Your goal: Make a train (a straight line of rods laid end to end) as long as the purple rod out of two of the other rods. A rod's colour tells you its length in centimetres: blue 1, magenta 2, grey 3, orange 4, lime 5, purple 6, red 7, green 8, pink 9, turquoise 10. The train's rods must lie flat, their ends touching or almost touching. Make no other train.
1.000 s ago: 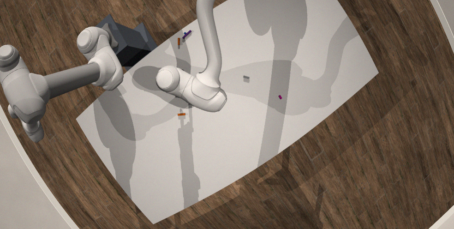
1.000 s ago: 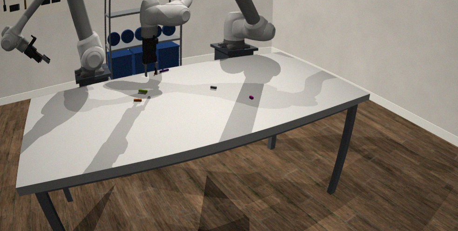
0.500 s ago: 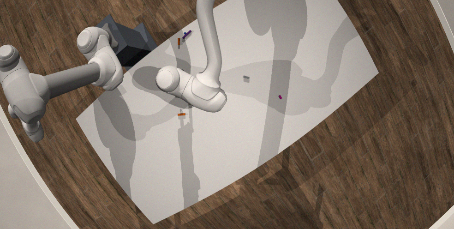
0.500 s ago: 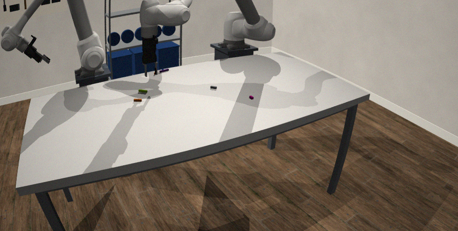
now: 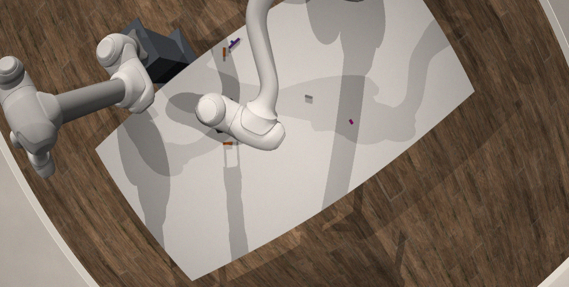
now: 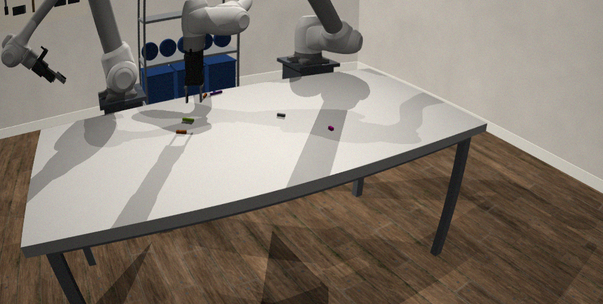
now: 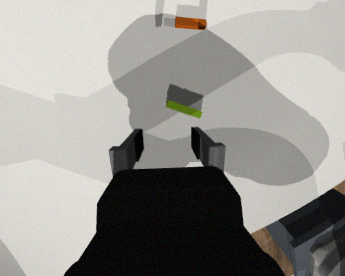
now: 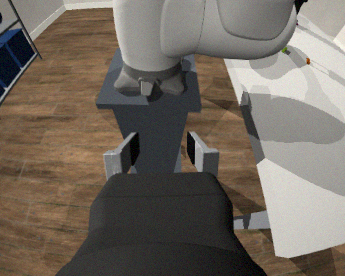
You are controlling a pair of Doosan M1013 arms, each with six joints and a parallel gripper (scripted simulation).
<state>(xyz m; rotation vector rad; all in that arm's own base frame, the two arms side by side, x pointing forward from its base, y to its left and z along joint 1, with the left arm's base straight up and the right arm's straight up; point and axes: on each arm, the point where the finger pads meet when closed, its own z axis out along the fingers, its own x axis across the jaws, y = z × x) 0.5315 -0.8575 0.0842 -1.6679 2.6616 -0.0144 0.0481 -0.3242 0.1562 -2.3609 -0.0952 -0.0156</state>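
Note:
My left hand is 10 mm short of the lime rod, 30 mm to the left of it and 80 mm above it. The rest, counted from my left hand: grey rod (150 mm ahead, 300 mm to the left, 80 mm below); then purple rod (230 mm behind, 180 mm to the left, 80 mm below); then blue rod (240 mm behind, 170 mm to the left, 80 mm below).

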